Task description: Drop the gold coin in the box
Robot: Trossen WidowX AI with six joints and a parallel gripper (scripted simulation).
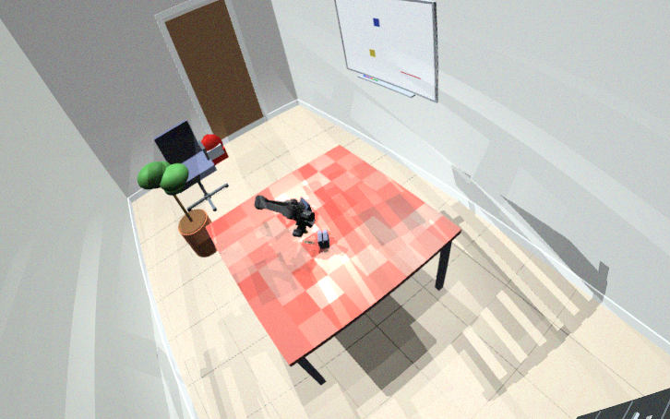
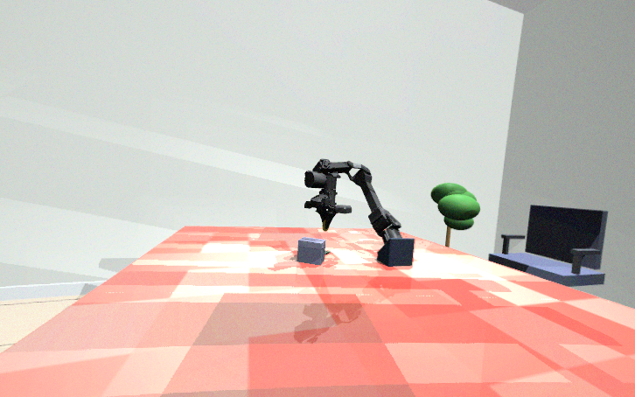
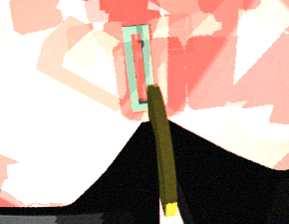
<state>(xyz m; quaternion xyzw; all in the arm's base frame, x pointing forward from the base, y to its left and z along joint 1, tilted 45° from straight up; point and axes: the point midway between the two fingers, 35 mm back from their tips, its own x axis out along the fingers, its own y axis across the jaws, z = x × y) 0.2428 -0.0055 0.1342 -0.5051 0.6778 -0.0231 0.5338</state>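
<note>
Right now the gold coin is 10 mm above my gripper tip.
</note>
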